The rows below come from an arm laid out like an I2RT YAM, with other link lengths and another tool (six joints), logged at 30 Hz.
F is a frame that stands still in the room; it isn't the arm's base.
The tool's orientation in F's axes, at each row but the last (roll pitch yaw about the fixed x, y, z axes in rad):
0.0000 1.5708 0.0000
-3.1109 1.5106 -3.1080
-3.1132 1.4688 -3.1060
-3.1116 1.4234 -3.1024
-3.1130 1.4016 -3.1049
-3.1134 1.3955 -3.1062
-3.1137 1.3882 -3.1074
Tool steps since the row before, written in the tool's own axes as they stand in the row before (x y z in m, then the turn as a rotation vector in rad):
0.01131 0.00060 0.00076 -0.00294 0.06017 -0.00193
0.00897 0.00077 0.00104 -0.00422 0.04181 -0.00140
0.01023 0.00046 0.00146 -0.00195 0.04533 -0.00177
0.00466 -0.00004 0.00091 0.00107 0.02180 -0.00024
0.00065 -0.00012 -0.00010 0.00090 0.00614 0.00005
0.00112 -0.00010 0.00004 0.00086 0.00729 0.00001
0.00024 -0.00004 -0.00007 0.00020 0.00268 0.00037
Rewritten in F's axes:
0.00076 0.00060 -0.01131 -0.00193 0.06017 0.00294
0.00050 0.00075 -0.00902 -0.00127 0.04181 0.00422
0.00041 0.00043 -0.01033 -0.00190 0.04532 0.00199
0.00022 -0.00006 -0.00474 -0.00060 0.02179 -0.00112
-0.00021 -0.00012 -0.00062 -0.00015 0.00613 -0.00093
-0.00016 -0.00011 -0.00111 -0.00020 0.00728 -0.00088
-0.00011 -0.00004 -0.00022 0.00031 0.00268 -0.00028

